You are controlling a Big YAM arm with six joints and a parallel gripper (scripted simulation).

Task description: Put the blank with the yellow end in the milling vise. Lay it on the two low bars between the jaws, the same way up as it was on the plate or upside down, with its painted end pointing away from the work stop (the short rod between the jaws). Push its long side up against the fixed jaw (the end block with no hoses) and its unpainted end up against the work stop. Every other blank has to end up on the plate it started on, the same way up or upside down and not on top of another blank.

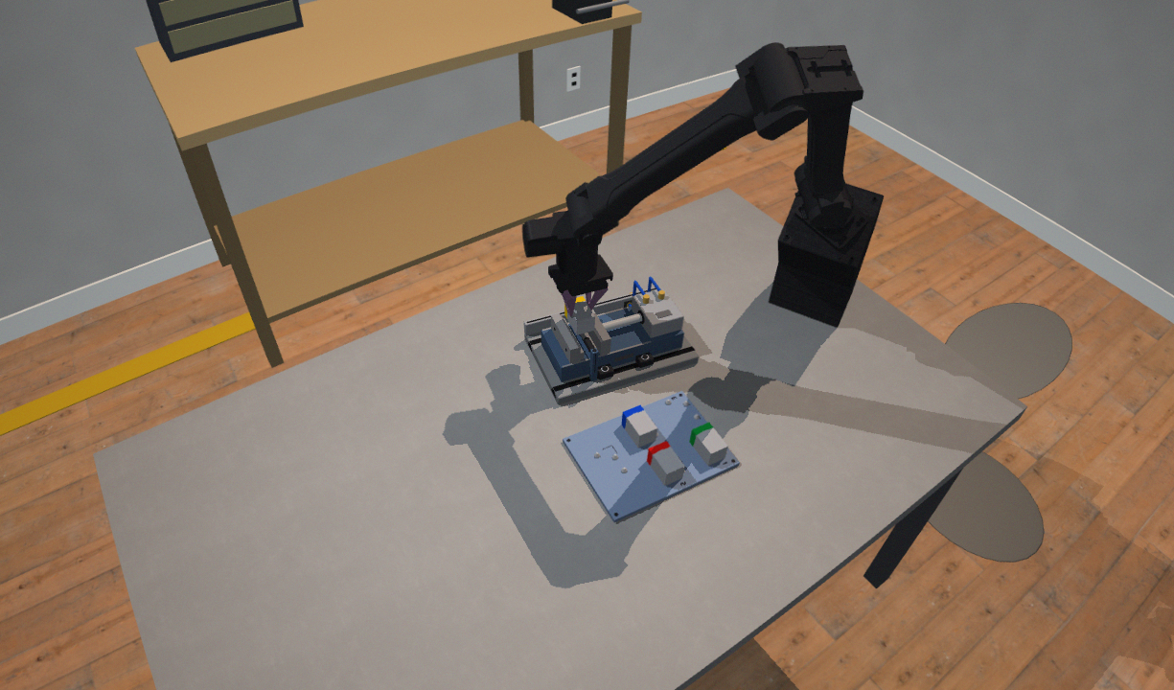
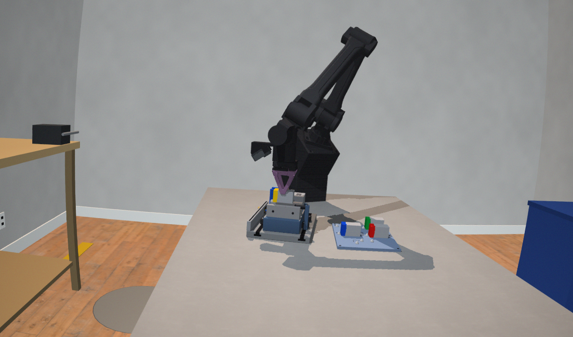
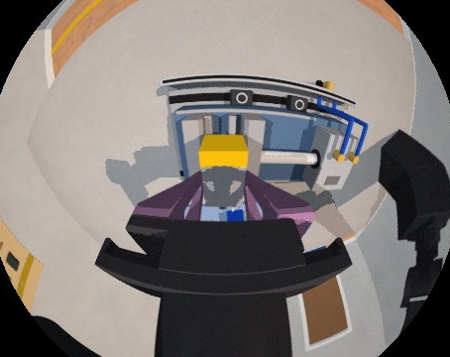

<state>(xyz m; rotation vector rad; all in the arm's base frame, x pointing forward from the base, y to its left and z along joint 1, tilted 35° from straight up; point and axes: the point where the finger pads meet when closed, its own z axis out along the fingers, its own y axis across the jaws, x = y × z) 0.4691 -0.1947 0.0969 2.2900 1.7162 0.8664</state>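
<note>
The yellow-ended blank lies 20 mm below my hand. Also, from my hand: blue plate 20 mm ahead, 260 mm to the left, 130 mm below; then blue-ended blank 20 mm ahead, 220 mm to the left, 110 mm below; then red-ended blank 30 mm ahead, 310 mm to the left, 110 mm below.
</note>
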